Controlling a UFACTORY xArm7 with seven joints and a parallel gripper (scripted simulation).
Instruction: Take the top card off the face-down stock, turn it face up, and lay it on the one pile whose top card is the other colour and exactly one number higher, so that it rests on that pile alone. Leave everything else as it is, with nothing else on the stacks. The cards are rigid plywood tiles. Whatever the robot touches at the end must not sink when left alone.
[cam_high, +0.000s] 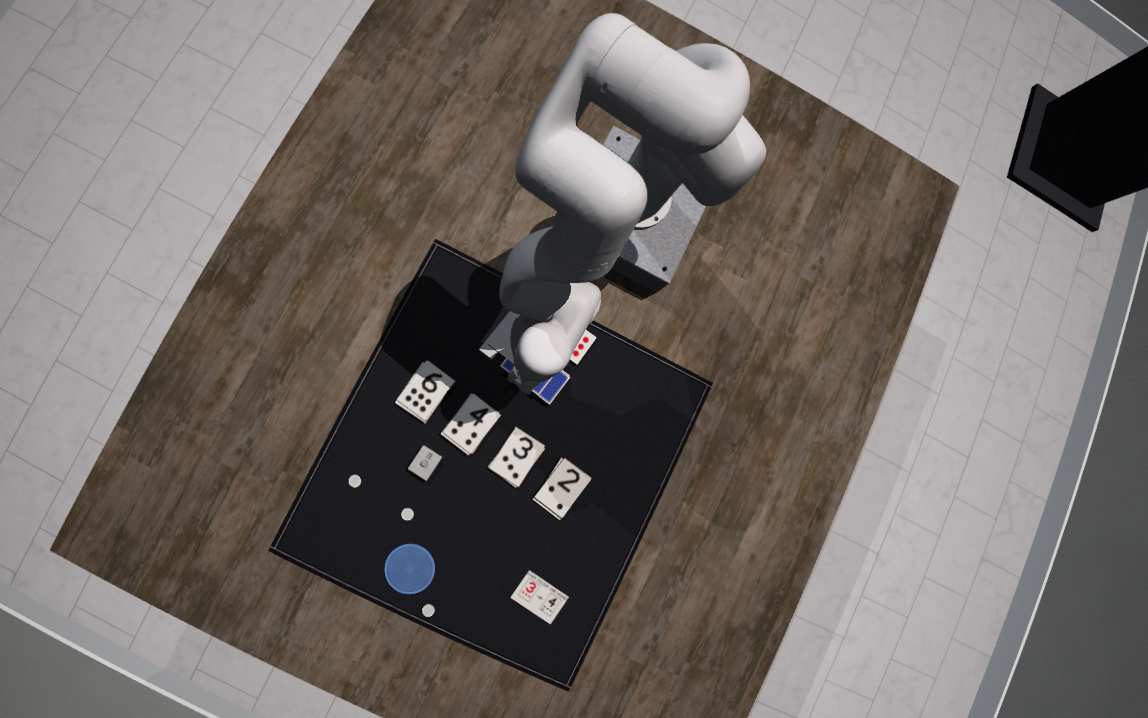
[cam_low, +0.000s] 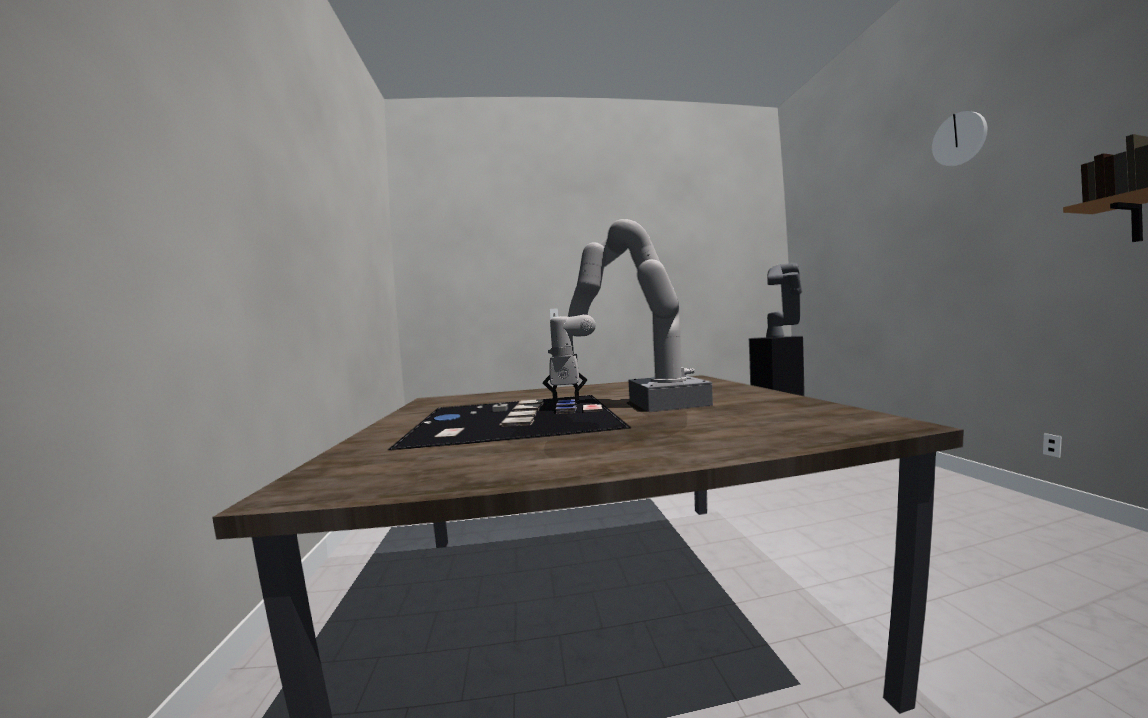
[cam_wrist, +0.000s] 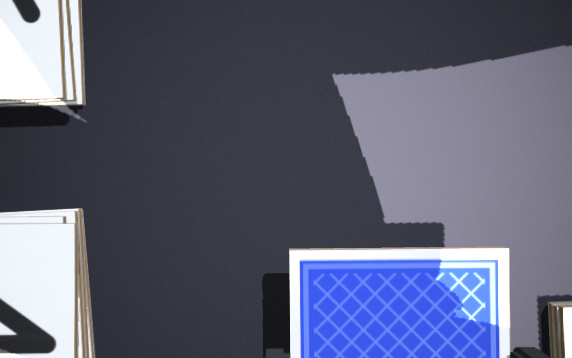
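Now: hand 14 cm short of the black 4 card, 5 cm to the left of it and 3 cm above it. From my hand the other things lie so: black 3 card (16 cm ahead, 5 cm to the left, 3 cm below); black 2 card (17 cm ahead, 15 cm to the left, 3 cm below); black mat (18 cm ahead, 3 cm to the left, 5 cm below).
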